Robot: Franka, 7 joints.
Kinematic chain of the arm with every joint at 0, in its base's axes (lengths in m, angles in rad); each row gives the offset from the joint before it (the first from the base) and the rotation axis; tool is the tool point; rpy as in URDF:
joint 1: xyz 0 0 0.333 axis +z
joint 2: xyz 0 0 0 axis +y
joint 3: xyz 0 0 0.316 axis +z
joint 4: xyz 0.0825 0 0 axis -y
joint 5: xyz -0.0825 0 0.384 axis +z
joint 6: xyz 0 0 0 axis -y
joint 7: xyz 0.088 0 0 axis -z
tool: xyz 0 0 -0.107 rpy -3.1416 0 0
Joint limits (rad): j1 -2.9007..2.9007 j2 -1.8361..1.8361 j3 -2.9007..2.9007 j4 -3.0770..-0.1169 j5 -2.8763..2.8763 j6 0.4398..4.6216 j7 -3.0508..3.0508
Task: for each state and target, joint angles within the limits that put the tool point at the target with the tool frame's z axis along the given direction. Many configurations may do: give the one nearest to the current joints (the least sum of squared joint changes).
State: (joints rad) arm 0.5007 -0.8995 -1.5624 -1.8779 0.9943 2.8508 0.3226
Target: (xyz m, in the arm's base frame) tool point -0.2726 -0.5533 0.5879 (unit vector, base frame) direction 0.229 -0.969 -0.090
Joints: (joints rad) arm -0.2104 -0.7197 -1.3763 -1.8686 0.9456 3.0397 0.3226
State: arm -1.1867 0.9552 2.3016 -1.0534 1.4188 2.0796 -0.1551
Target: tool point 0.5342 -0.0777 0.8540 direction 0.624 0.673 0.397
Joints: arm -1.6195 0.5823 2.0382 -1.4605 1.2461 2.6436 -0.1551
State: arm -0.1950 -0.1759 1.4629 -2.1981 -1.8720 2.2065 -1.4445
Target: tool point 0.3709 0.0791 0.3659 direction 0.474 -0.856 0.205
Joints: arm -0.5462 -0.4852 1.0244 -2.7121 -1.5031 1.7784 -1.4445
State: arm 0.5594 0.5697 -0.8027 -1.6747 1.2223 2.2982 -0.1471
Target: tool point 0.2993 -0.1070 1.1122 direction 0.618 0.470 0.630
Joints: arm 0.6000 -0.1461 -0.6894 -0.7881 1.4193 2.5191 -0.1471
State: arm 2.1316 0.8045 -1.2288 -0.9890 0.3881 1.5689 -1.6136
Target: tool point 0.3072 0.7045 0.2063 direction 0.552 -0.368 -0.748
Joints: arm 1.7261 1.3804 -1.0927 -0.9424 0.3721 1.8238 -1.6136
